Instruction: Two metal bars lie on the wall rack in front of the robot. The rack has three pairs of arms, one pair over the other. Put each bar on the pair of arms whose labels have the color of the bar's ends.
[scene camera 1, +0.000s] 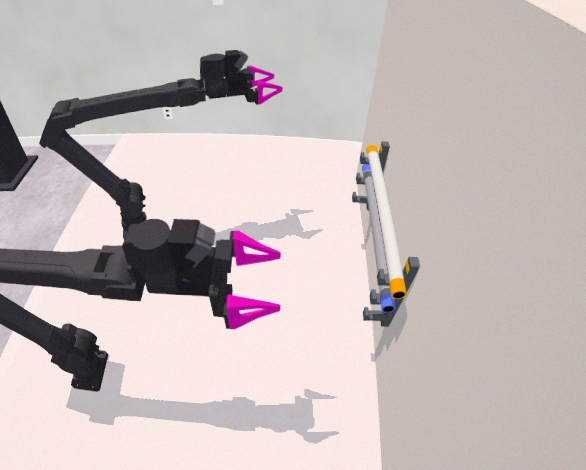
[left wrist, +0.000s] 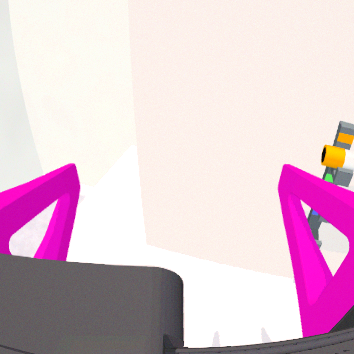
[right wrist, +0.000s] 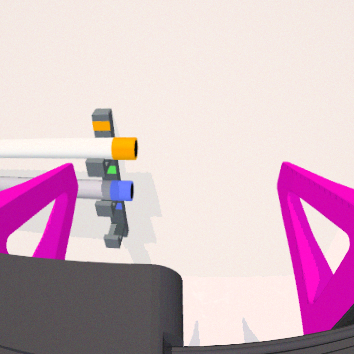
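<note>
The wall rack has orange labels at the top pair of arms, green at the middle and blue at the bottom. A white bar with orange ends lies on the top pair; its end also shows in the left wrist view. A grey bar with blue ends lies on the middle, green-labelled pair. The bottom pair holds no bar. My left gripper and right gripper are open and empty, both apart from the rack.
The rack is fixed to the wall at the right of the scene view. The two black arms reach toward it from the left of the picture. Shadows of the arms fall on the pale surface below them.
</note>
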